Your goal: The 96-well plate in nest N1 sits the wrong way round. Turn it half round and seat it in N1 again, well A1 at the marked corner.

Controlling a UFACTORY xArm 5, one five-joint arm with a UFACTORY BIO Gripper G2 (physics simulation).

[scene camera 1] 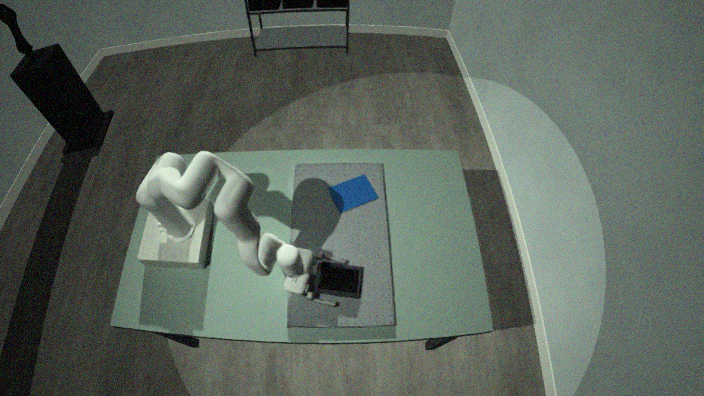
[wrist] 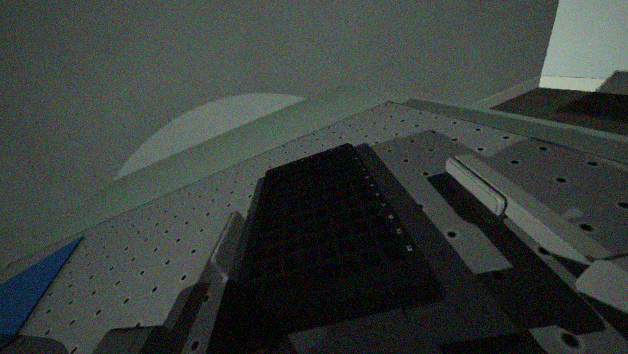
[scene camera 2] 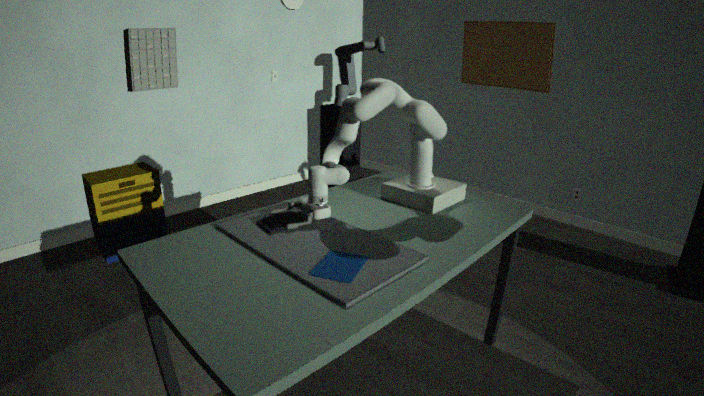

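Observation:
The dark 96-well plate point(scene camera 1: 340, 279) point(scene camera 2: 281, 220) point(wrist: 320, 225) lies in the dark grey nest N1 point(scene camera 1: 361, 285) point(wrist: 402, 200) on the perforated board. In the wrist view a row of small pale marks runs along the plate's right edge; they are too small to read, and the marked corner cannot be made out. My gripper point(scene camera 1: 341, 282) point(wrist: 352, 212) is open, low over the board, its two fingers reaching along either side of the plate. In the wrist view a gap shows between the right finger and the plate; the left finger is close to the nest's side.
A flat blue rectangle point(scene camera 1: 356, 192) point(scene camera 2: 340, 266) point(wrist: 30, 290) lies on the grey perforated board point(scene camera 1: 370, 235) point(scene camera 2: 395, 280) point(wrist: 150, 240), towards the end away from the nest. The arm's pale base block point(scene camera 1: 172, 252) point(scene camera 2: 440, 200) stands on the green table point(scene camera 1: 435, 235) point(scene camera 2: 240, 325). The arm's shadow crosses the board.

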